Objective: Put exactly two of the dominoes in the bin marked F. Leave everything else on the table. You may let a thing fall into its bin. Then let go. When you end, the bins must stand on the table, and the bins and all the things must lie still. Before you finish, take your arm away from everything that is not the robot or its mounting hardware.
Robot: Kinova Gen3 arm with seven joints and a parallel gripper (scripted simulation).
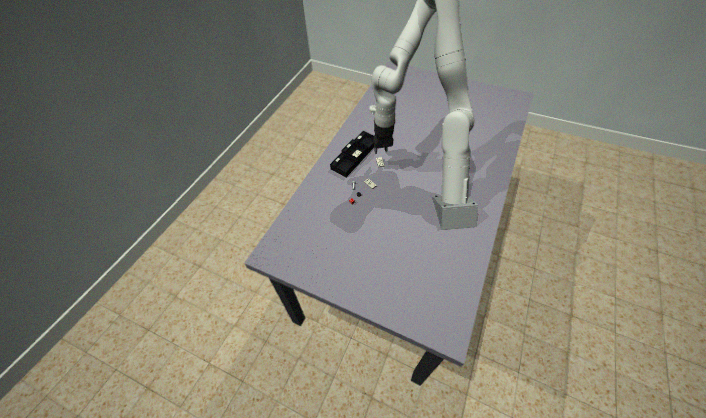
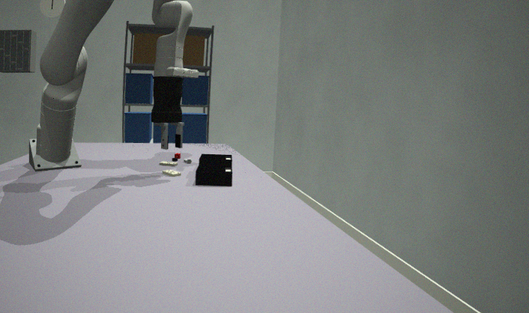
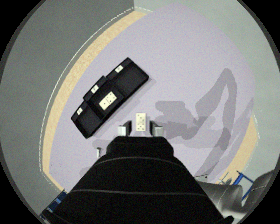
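Right now my hand is 110 mm short of the pale domino, 10 mm to the left of it and 70 mm above it. Also, from my hand: black piece: 30 mm ahead, 200 mm to the left, 80 mm below; grey bolt: 70 mm ahead, 160 mm to the left, 80 mm below; red piece: 40 mm ahead, 240 mm to the left, 80 mm below.
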